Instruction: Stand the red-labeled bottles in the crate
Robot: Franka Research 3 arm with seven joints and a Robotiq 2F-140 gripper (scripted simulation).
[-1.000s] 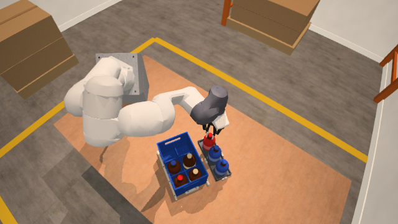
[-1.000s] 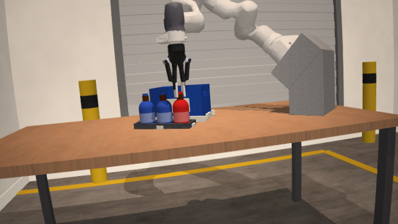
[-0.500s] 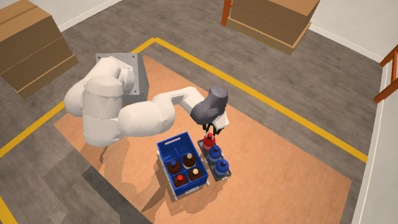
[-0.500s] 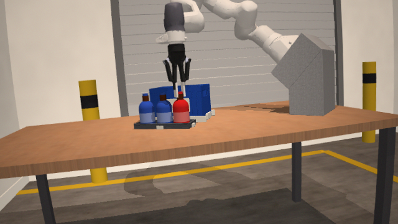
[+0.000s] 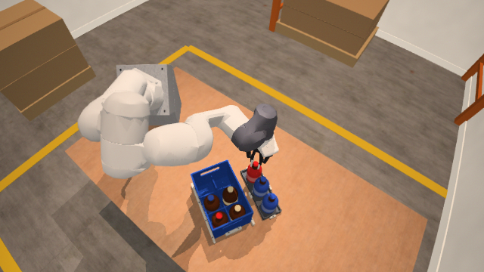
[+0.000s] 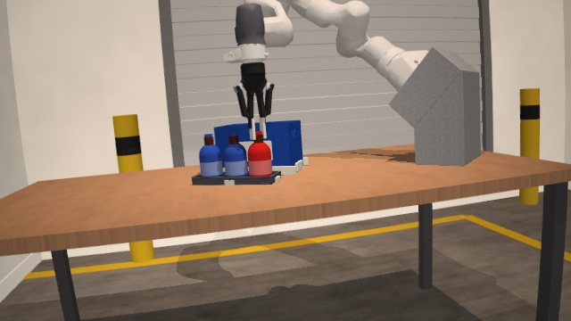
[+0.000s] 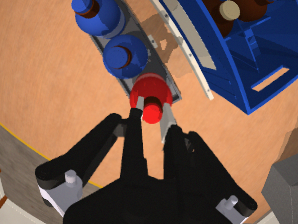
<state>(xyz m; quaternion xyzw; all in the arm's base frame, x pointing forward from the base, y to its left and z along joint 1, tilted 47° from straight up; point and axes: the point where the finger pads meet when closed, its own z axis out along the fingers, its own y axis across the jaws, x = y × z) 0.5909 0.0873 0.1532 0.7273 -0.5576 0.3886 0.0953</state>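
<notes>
Right now my hand is 90 mm above the red-labeled bottle. The rest, counted from my hand: tray 160 mm below, 70 mm ahead, 60 mm to the right; blue crate 210 mm to the right, 90 mm below, 80 mm behind.
</notes>
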